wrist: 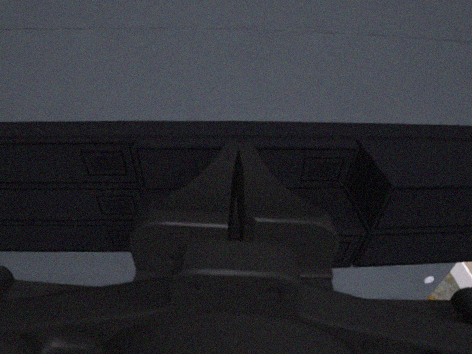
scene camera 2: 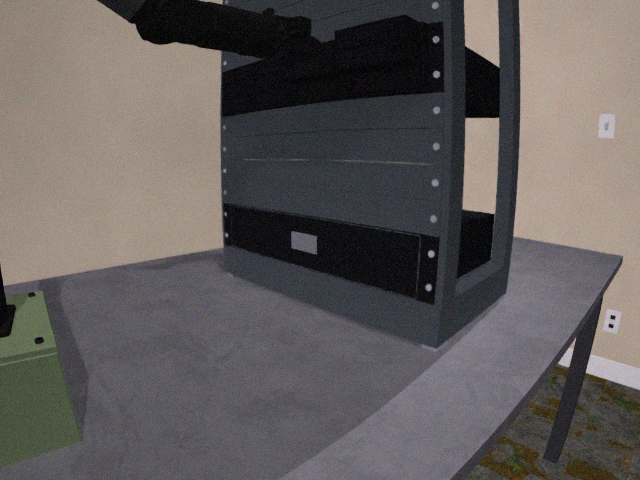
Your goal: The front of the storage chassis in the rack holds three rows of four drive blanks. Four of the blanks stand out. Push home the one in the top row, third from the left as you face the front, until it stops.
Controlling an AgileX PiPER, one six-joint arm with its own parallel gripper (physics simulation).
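The top-row, third-from-left blank (wrist: 285,170) shows in the wrist view behind my fingers, its face about level with the blank on its left (wrist: 65,162). My gripper (wrist: 238,160) is shut and empty, its tips in front of this blank's face near the upper middle; contact cannot be told. The fingers hide much of the face. To the right, the top-row end blank (wrist: 430,207) stands well out, its side showing. In scene camera 2, the dark arm reaches the front of the black chassis (scene camera 2: 330,87) (wrist: 300,129), where the fingertips cannot be made out.
The grey rack (scene camera 2: 453,155) stands on the table (scene camera 2: 232,361). A blank (wrist: 345,250) below the third top-row one also seems to stand out, close under the fingers. Grey panels (scene camera 2: 330,180) and a lower black unit (scene camera 2: 361,258) sit below the chassis. A green block (scene camera 2: 31,403) stands at left.
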